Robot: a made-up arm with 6 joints.
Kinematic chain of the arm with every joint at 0, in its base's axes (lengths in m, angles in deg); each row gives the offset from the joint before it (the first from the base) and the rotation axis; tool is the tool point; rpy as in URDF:
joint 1: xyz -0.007 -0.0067 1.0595 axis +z
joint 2: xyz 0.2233 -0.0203 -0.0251 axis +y
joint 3: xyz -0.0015 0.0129 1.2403 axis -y
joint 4: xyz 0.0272 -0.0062 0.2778 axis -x
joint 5: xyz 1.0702 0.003 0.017 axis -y
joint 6: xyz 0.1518 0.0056 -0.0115 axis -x
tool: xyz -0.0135 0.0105 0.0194 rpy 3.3 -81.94 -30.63
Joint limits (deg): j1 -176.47..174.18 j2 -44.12..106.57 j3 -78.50..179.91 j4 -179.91..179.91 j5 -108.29..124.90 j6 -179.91..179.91
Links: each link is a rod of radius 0.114 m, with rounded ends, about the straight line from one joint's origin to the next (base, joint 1, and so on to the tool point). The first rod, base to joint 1, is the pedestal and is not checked.
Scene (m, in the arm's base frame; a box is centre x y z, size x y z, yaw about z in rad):
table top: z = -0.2
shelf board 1: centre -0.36 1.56 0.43 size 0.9 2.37 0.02 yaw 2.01
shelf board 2: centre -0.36 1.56 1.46 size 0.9 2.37 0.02 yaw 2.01
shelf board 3: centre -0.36 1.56 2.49 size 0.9 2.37 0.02 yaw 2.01
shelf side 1: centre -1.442 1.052 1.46 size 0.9 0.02 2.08 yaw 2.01
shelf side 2: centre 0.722 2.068 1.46 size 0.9 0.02 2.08 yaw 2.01
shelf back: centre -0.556 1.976 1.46 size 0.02 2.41 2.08 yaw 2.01
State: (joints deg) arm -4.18 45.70 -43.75 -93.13 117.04 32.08
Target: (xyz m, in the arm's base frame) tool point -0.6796 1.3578 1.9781
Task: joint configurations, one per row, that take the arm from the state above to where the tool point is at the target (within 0.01 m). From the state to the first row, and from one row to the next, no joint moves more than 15 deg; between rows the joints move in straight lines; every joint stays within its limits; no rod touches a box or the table.
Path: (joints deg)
1: 10.09 38.57 -37.98 -91.27 116.61 35.39
2: 24.36 31.43 -32.21 -89.41 116.19 38.69
3: 38.63 24.30 -26.45 -87.55 115.76 42.00
4: 52.90 17.17 -20.68 -85.69 115.34 45.30
5: 66.64 16.18 -20.41 -86.14 117.25 42.48
6: 80.39 15.19 -20.15 -86.58 119.16 39.66
7: 94.14 14.20 -19.88 -87.02 121.08 36.84
8: 107.89 13.21 -19.61 -87.46 122.99 34.02
9: 121.64 12.22 -19.35 -87.91 124.90 31.20

